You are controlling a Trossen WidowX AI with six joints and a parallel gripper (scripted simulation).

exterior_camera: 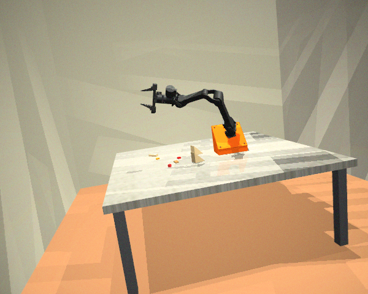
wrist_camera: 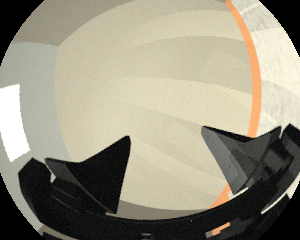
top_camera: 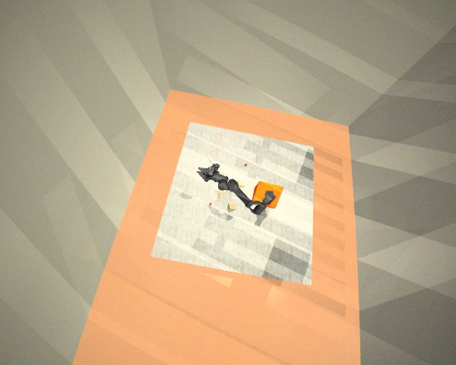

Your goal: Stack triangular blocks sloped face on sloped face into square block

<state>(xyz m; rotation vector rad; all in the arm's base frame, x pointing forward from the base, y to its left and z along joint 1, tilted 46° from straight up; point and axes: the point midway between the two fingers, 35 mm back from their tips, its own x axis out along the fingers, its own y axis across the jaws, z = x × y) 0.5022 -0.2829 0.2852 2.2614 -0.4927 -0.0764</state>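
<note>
Now: the tan triangular block 280 mm behind my gripper tip, 120 mm to the left of it and 440 mm below it. The rest, counted from my gripper tip: yellow piece (70 mm behind, 170 mm to the right, 450 mm below); flat tan piece (60 mm behind, 310 mm to the right, 450 mm below).
</note>
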